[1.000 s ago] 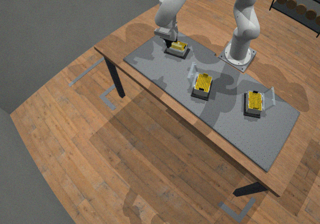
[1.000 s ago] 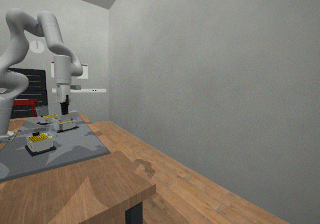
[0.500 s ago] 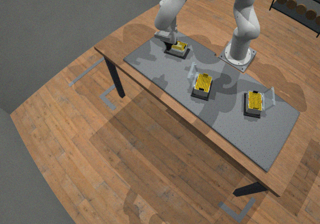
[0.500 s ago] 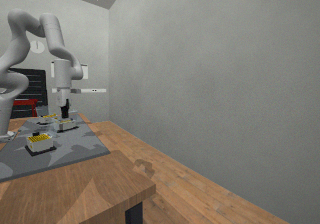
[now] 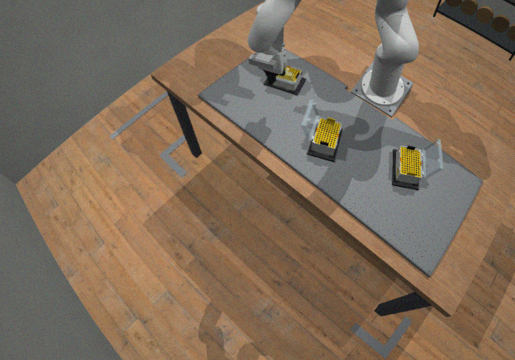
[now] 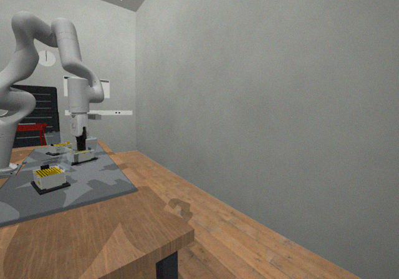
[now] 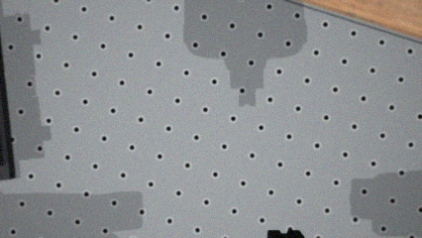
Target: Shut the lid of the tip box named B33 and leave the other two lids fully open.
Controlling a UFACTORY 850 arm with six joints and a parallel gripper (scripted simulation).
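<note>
My hand is 60 mm past the tip box lid, 30 mm to the left of it and 40 mm above it.
</note>
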